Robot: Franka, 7 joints.
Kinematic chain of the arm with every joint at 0, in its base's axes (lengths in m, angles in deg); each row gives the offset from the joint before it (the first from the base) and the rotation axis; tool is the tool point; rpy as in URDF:
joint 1: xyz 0 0 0.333 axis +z
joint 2: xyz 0 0 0 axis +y
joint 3: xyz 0 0 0.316 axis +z
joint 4: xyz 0.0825 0 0 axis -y
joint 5: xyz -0.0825 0 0.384 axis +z
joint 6: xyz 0 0 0 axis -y
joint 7: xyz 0.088 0 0 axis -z
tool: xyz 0 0 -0.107 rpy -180 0 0
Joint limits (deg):
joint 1: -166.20..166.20
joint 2: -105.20..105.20
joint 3: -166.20..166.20
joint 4: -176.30..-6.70
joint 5: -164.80..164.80
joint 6: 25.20..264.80
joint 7: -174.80..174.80
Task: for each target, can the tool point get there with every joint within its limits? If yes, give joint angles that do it. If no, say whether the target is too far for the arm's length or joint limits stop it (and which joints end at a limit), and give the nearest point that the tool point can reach.
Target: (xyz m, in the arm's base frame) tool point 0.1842 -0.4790 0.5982
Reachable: yes | joints -60.23 -12.26 1.50 -123.04 -110.40 95.25 1.82
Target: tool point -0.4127 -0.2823 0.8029
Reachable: yes | joints -117.60 -17.00 -24.54 -96.56 -134.55 151.44 -3.26
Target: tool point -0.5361 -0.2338 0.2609
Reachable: yes | joints -40.46 -60.75 -106.68 -105.14 -19.67 101.79 -83.41
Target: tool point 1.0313 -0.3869 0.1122
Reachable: no: too far | nearest point 0.7876 -0.2955 0.1644 | short by 0.266 m
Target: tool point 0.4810 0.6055 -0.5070
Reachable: no: too far | nearest point 0.3699 0.4656 -0.2600 | short by 0.305 m
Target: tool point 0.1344 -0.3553 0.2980
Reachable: yes | joints 43.08 -25.66 -99.81 -162.60 37.82 241.30 -127.66
